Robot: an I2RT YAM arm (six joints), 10 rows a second.
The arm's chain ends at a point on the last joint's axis. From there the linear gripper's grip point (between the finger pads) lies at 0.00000 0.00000 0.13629 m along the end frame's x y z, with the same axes.
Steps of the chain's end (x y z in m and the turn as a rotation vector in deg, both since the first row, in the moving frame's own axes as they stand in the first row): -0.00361, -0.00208, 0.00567, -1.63, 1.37, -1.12; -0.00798, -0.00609, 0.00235, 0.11, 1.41, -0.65; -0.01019, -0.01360, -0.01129, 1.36, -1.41, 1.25; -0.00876, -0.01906, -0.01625, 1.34, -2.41, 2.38; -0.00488, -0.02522, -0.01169, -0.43, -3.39, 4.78
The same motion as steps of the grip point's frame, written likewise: -0.00031, 0.00176, 0.00558, -1.63, 1.37, -1.12; -0.00463, -0.00637, 0.00231, 0.11, 1.41, -0.65; -0.01351, -0.01687, -0.01137, 1.36, -1.41, 1.25; -0.01442, -0.02236, -0.01641, 1.34, -2.41, 2.38; -0.01297, -0.02454, -0.01193, -0.43, -3.39, 4.78
